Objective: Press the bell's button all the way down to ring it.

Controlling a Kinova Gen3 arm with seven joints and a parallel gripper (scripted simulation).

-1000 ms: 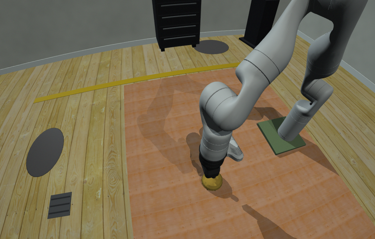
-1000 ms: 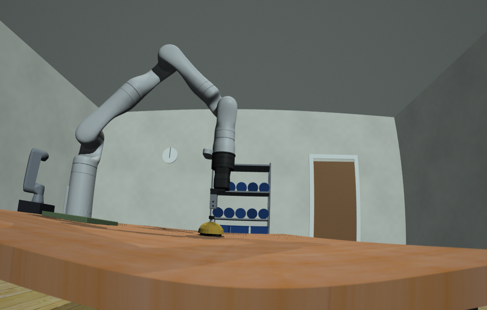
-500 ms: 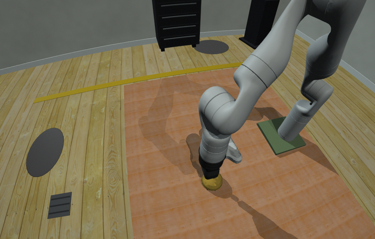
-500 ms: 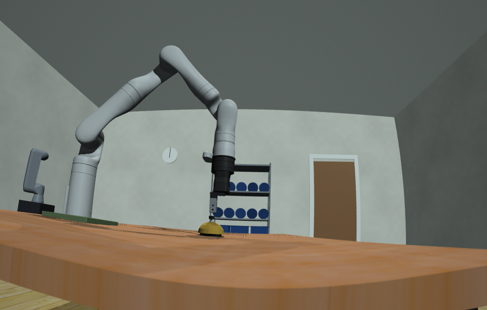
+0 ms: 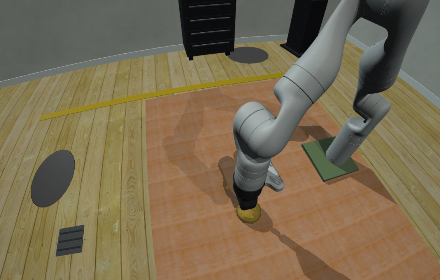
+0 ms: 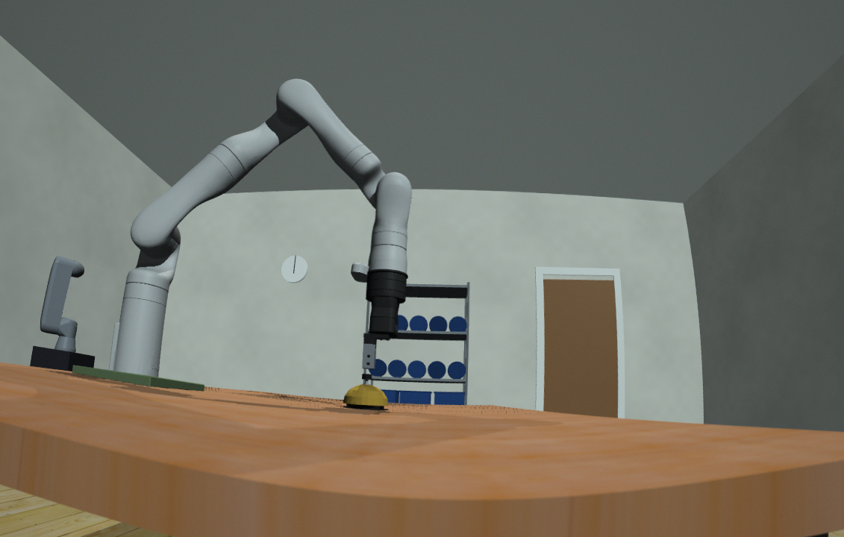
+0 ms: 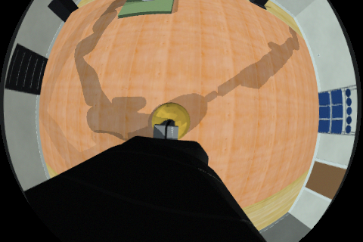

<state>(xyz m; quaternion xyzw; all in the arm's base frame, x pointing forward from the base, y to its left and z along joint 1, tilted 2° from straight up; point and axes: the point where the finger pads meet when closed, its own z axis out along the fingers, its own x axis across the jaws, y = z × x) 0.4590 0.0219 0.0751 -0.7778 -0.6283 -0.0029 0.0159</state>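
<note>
My hand is 40 mm above the black button. Round my hand: bell (50 mm below).
</note>
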